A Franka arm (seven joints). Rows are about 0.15 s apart.
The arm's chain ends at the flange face. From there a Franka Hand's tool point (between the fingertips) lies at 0.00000 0.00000 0.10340 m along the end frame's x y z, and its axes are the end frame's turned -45 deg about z.
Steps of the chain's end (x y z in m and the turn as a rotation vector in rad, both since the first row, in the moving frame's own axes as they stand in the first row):
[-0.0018, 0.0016, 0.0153, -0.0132, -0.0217, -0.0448]
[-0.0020, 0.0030, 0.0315, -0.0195, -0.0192, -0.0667]
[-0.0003, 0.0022, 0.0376, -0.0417, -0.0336, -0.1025]
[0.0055, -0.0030, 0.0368, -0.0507, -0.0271, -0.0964]
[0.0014, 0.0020, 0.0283, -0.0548, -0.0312, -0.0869]
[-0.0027, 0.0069, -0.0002, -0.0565, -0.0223, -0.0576]
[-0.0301, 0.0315, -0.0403, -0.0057, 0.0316, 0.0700]
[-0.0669, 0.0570, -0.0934, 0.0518, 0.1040, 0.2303]
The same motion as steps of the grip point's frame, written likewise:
[-0.0050, -0.0007, 0.0153, 0.0060, -0.0247, -0.0448]
[-0.0064, 0.0008, 0.0315, -0.0002, -0.0274, -0.0667]
[-0.0072, 0.0022, 0.0375, -0.0057, -0.0532, -0.1025]
[0.0004, 0.0038, 0.0366, -0.0167, -0.0550, -0.0964]
[-0.0066, 0.0044, 0.0281, -0.0167, -0.0608, -0.0869]
[-0.0125, 0.0056, -0.0004, -0.0242, -0.0557, -0.0576]
[-0.0418, 0.0038, -0.0404, -0.0264, 0.0183, 0.0700]
[-0.0768, -0.0019, -0.0941, -0.0369, 0.1102, 0.2303]

